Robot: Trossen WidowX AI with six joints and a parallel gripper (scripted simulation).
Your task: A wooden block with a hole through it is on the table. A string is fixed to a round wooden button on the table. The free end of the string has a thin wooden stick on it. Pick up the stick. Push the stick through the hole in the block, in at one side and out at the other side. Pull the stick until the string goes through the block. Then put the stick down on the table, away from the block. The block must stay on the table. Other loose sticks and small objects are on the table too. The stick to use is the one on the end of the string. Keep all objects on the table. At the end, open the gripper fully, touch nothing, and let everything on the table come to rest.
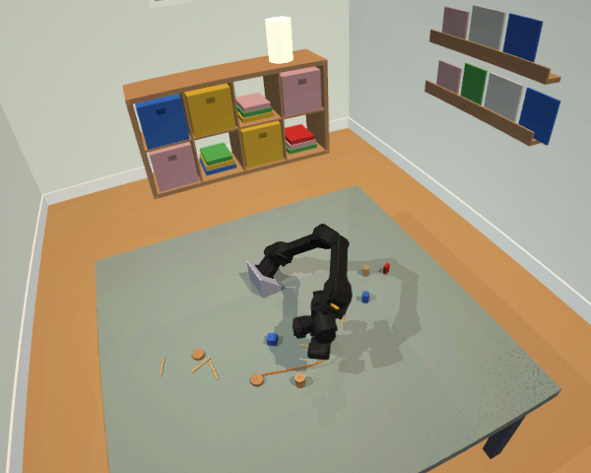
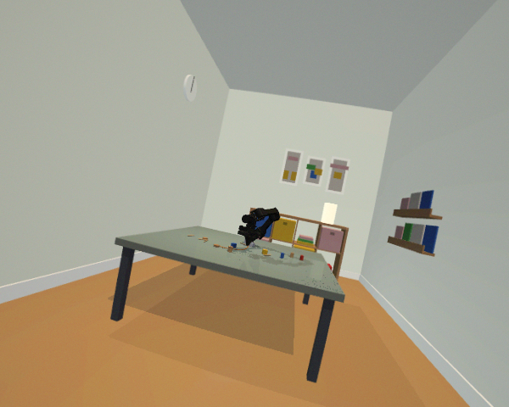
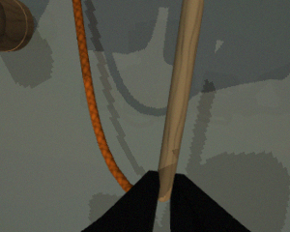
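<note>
Right now the blue cube is 150 mm behind my gripper tip, 100 mm to the right of it and 40 mm below it. From my gripper tip the other things lie so: yellow cube (140 mm to the left, 140 mm behind, 40 mm below); then round wooden button (210 mm to the right, 50 mm below, 50 mm behind); then thin wooden stick (10 mm to the right, 10 mm behind).
</note>
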